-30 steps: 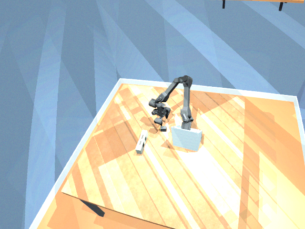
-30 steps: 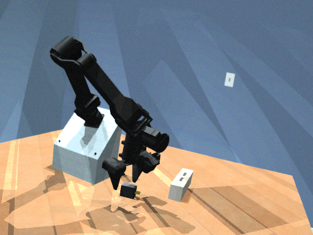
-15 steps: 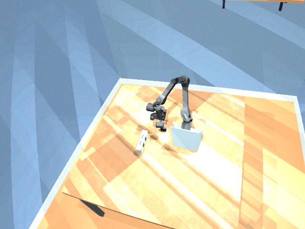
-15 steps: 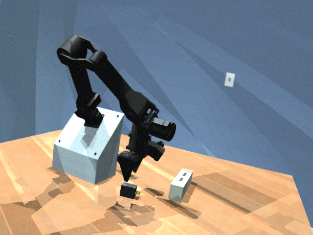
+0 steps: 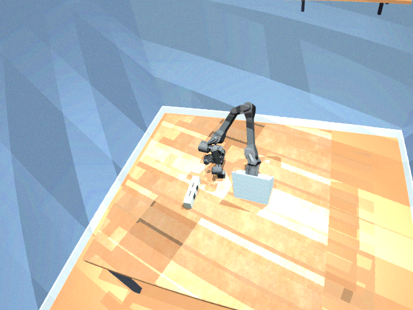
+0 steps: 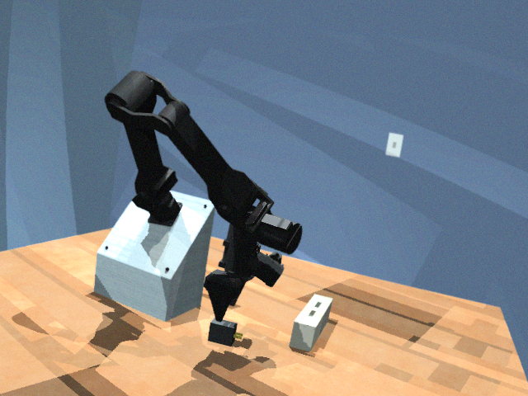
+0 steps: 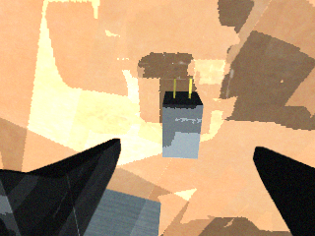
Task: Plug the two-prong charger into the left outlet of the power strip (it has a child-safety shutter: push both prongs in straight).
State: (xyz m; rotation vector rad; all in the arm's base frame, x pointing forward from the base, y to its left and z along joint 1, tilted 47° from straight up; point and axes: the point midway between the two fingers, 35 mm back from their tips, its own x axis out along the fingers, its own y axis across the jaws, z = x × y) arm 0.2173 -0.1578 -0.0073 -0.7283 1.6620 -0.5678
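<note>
Now: the two-prong charger 20 mm ahead of my gripper tip and 40 mm below it.
</note>
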